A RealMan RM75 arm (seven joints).
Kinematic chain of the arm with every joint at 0, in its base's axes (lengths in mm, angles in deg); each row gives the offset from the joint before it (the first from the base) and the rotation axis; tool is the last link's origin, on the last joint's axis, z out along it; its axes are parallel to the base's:
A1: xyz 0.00 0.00 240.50 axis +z
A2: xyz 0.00 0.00 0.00 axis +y
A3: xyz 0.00 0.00 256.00 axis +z
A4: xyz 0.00 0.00 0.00 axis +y
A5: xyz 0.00 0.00 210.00 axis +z
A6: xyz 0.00 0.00 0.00 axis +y
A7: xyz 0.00 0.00 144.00 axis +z
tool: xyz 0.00 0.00 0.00
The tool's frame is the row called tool.
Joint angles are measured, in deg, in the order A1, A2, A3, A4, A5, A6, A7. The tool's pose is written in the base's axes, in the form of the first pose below.
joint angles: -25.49, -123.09, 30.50, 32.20, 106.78, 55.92, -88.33
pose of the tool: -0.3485, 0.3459, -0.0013, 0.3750, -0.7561, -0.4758, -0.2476
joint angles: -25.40, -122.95, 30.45, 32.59, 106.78, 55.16, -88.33
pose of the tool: -0.3512, 0.3469, 0.0023, 0.3836, -0.7535, -0.4752, -0.2435
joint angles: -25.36, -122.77, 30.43, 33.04, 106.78, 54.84, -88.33
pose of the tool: -0.3525, 0.3482, 0.0061, 0.3896, -0.7527, -0.4727, -0.2411
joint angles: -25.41, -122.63, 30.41, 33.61, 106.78, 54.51, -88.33
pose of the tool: -0.3530, 0.3502, 0.0102, 0.3960, -0.7523, -0.4690, -0.2392
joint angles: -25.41, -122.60, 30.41, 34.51, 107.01, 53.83, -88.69
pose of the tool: -0.3541, 0.3523, 0.0149, 0.4046, -0.7504, -0.4667, -0.2354
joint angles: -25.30, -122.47, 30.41, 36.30, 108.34, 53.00, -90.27
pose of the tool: -0.3565, 0.3547, 0.0232, 0.4156, -0.7475, -0.4661, -0.2264
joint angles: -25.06, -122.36, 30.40, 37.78, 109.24, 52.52, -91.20
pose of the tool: -0.3587, 0.3557, 0.0303, 0.4250, -0.7457, -0.4638, -0.2195
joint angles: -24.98, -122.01, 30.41, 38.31, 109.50, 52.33, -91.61
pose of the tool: -0.3604, 0.3566, 0.0355, 0.4304, -0.7445, -0.4622, -0.2164
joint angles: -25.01, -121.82, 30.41, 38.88, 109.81, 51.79, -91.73
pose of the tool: -0.3616, 0.3582, 0.0400, 0.4377, -0.7437, -0.4589, -0.2116
